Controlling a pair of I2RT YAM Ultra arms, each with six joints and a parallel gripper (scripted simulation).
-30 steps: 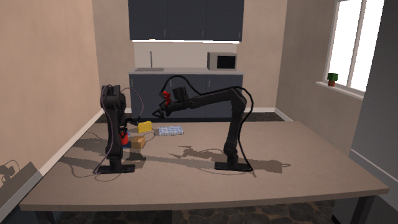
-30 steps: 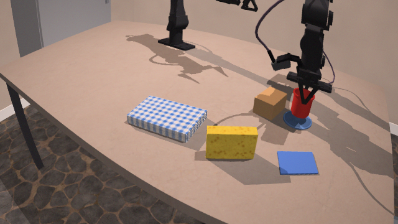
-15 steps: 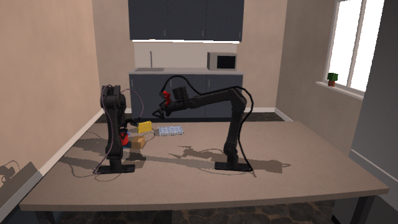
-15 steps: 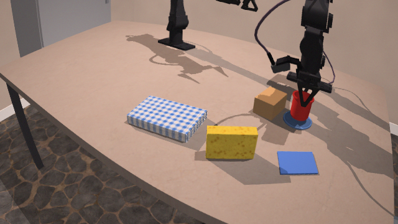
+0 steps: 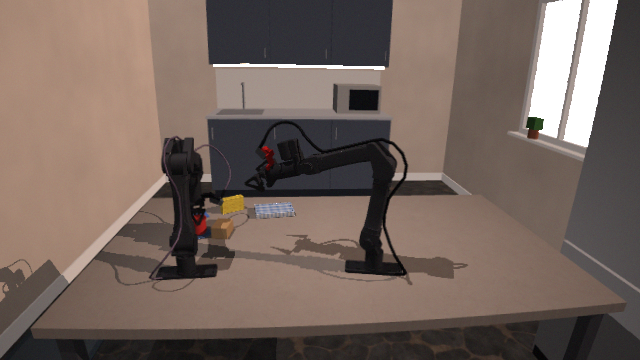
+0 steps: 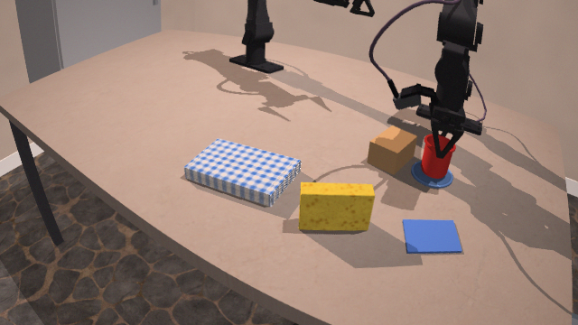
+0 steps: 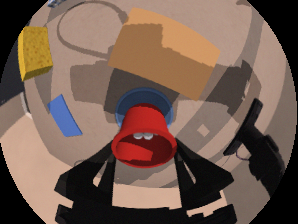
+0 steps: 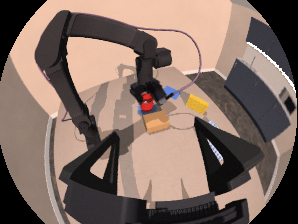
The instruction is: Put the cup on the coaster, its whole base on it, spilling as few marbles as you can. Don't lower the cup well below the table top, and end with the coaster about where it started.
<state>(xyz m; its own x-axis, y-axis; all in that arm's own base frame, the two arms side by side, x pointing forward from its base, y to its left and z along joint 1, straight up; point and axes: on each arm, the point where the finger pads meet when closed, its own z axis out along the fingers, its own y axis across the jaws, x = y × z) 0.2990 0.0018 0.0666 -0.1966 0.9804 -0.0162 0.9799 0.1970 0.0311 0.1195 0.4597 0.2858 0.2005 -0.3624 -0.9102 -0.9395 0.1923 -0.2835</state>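
The red cup lies 30 mm below my left hand. Also, from my left hand: blue square pad: 190 mm ahead, 50 mm to the left, 60 mm below; box: 100 mm to the right, 40 mm below.
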